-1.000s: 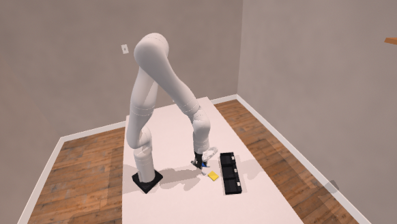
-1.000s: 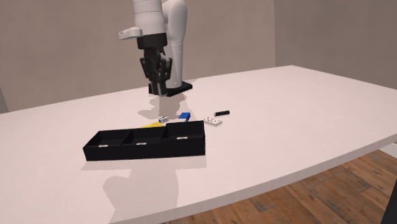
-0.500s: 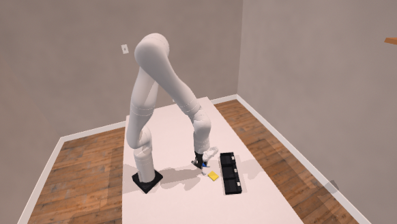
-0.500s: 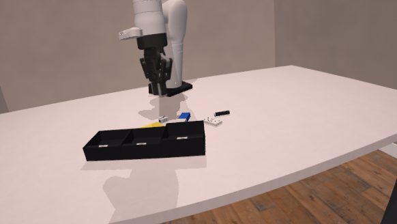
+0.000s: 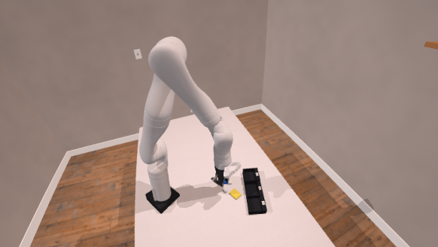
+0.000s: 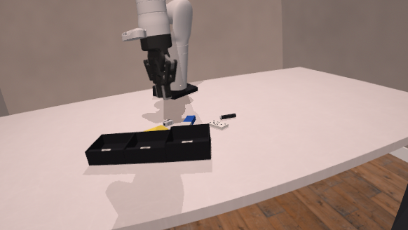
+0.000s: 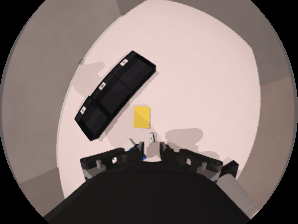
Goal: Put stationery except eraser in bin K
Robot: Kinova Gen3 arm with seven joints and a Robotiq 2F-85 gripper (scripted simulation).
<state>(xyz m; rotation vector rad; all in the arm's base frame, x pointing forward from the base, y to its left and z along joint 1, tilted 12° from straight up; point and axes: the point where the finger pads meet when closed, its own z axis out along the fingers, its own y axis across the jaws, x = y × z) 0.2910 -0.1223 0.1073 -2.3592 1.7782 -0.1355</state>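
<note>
My gripper is now 8 cm above the white-grey thing. Also, from my hand: blue block 4 cm ahead, 4 cm to the left, 9 cm below; white domino 8 cm ahead, 11 cm to the left, 9 cm below; yellow pad 4 cm ahead, 4 cm to the right, 9 cm below.
</note>
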